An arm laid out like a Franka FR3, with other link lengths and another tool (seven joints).
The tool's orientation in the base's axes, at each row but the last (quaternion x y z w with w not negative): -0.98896 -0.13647 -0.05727 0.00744; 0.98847 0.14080 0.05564 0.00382; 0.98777 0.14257 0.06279 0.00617; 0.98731 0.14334 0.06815 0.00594
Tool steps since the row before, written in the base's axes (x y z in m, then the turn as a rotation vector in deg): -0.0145 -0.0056 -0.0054 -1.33 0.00 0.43; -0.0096 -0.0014 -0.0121 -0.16 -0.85 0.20; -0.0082 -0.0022 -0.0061 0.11 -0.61 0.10; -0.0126 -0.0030 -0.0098 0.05 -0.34 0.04
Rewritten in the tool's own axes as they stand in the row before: -0.0160 0.0015 0.0036 -1.22 -0.36 -0.58; -0.0109 -0.0016 0.0109 -0.37 0.78 -0.22; -0.0092 -0.0004 0.0050 -0.06 0.62 -0.09; -0.0141 -0.0010 0.0080 -0.04 0.34 -0.04
